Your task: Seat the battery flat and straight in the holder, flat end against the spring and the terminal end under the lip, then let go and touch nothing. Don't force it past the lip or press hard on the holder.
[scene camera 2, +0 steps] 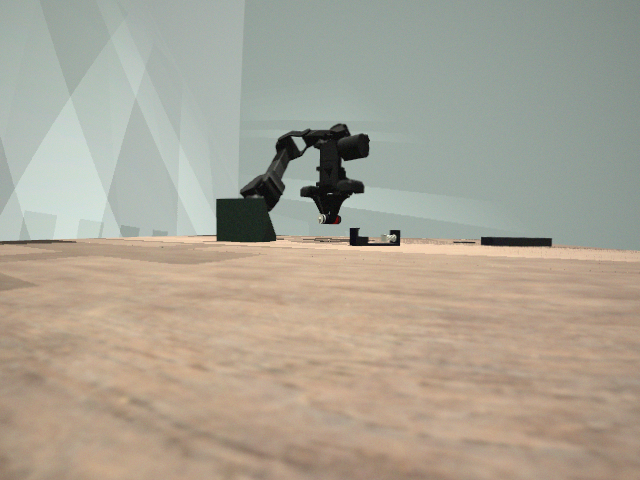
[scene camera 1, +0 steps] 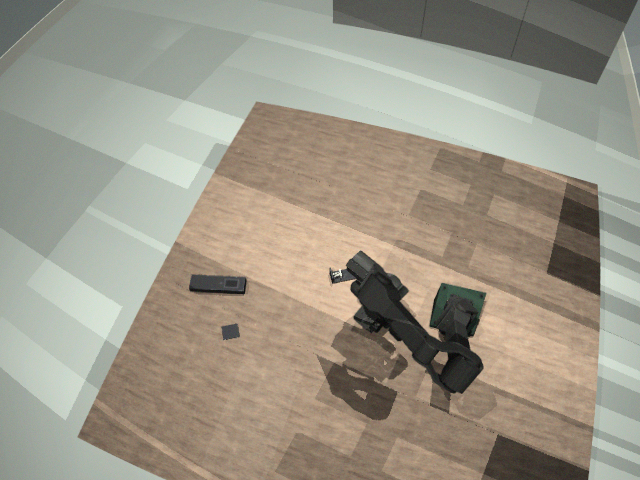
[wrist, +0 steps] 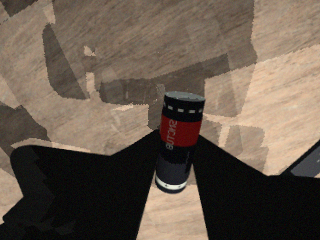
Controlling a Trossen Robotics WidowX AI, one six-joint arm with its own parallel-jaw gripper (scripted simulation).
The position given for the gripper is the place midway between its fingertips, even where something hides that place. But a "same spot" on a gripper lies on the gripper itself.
Scene:
gripper: scene camera 2 329, 222; scene camera 1; wrist
same spot on gripper: [wrist: 60, 187] = [scene camera 1: 386, 323]

